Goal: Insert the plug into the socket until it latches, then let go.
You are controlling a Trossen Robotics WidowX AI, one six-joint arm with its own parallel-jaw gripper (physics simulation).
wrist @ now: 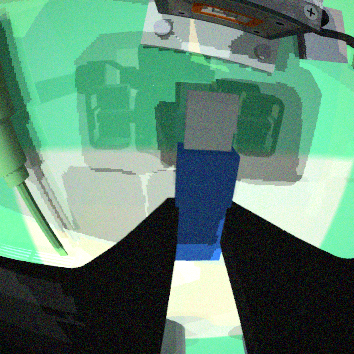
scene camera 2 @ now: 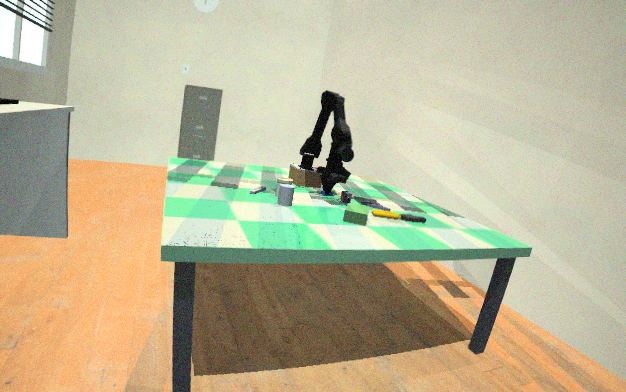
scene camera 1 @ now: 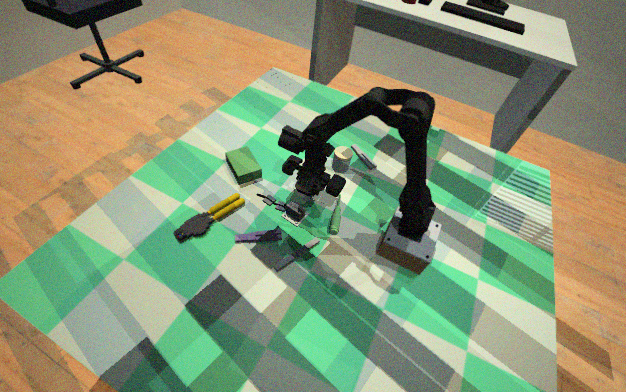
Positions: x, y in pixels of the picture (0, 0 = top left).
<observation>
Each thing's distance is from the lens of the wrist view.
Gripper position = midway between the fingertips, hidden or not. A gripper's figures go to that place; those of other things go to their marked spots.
gripper [wrist: 197, 207]: 0.10 m
blue plug [wrist: 206, 163]: 0.07 m
socket [wrist: 253, 40]: 0.11 m
The marked spots on the socket and the blue plug are 0.06 m apart.
</observation>
